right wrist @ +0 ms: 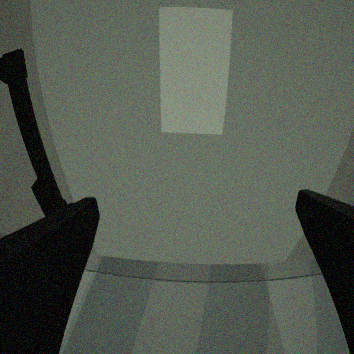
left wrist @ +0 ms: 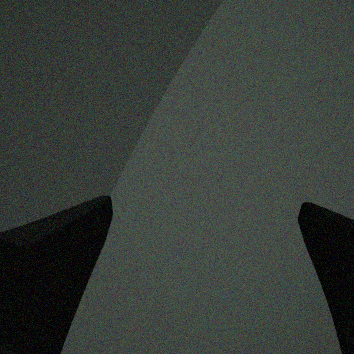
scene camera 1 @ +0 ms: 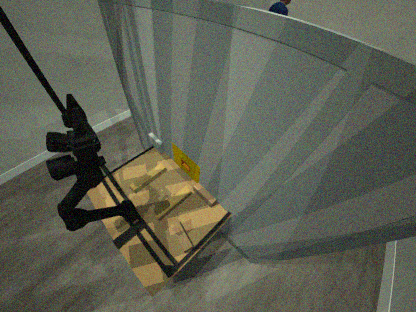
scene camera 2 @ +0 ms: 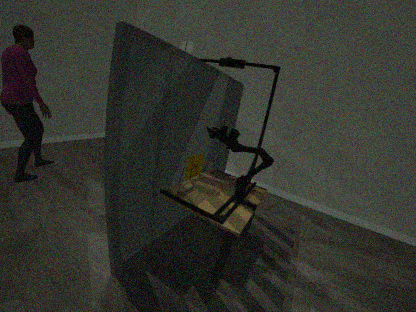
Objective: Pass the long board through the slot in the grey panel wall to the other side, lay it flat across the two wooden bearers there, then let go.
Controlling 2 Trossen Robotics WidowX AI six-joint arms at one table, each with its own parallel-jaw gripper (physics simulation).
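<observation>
The grey panel wall (scene camera 1: 250,125) (scene camera 2: 145,125) crosses the table, with a yellow plate (scene camera 1: 177,153) (scene camera 2: 195,162) around the slot low in it. In scene camera 1 two parallel wooden bars (scene camera 1: 148,179) (scene camera 1: 176,204), which look like the bearers, lie on the table. I cannot make out the long board for certain; scene camera 2 is dark and grainy. My right gripper (scene camera 1: 70,101) (right wrist: 200,204) is open and empty, raised high above the table beside the wall. My left gripper (scene camera 2: 208,130) (left wrist: 209,210) is open and empty, raised above the table on the wall's other side.
A wooden block (scene camera 1: 204,194) lies near the wall's foot. A thin dark-edged piece (scene camera 1: 186,235) lies near the table's edge. A black pole (scene camera 1: 31,60) (scene camera 2: 268,110) rises by the table. People (scene camera 1: 279,8) (scene camera 2: 19,75) stand beyond the wall.
</observation>
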